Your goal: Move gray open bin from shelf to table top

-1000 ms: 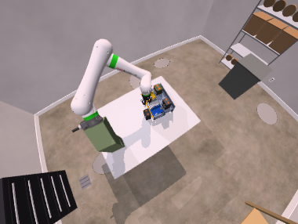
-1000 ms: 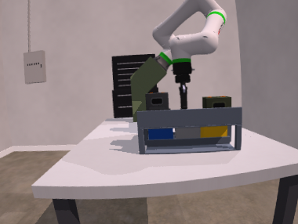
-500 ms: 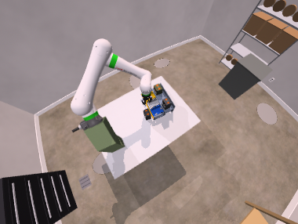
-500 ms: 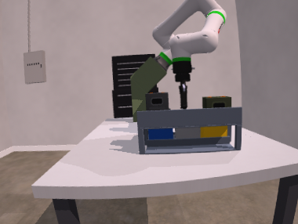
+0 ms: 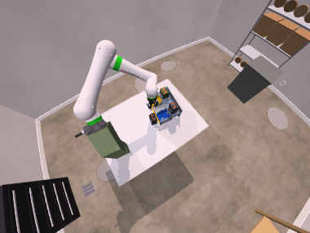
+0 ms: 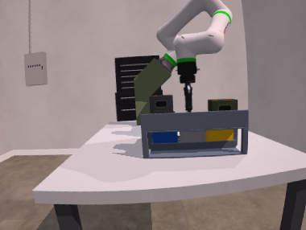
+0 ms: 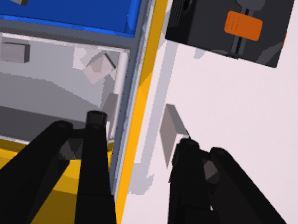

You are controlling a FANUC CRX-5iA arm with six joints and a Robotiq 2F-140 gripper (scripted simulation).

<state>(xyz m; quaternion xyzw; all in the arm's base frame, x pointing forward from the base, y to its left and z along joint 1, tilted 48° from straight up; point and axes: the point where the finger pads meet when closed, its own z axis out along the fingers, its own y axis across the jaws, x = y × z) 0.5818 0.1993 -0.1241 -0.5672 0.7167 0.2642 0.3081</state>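
My hand is 5 cm above the thin yellow strip. The rest, counted from my hand: gray open bin (10 cm ahead, 2 cm to the right, 6 cm below); then dark box (7 cm behind, 10 cm to the right, 4 cm below); then blue bin (8 cm ahead, 13 cm to the right, 6 cm below).
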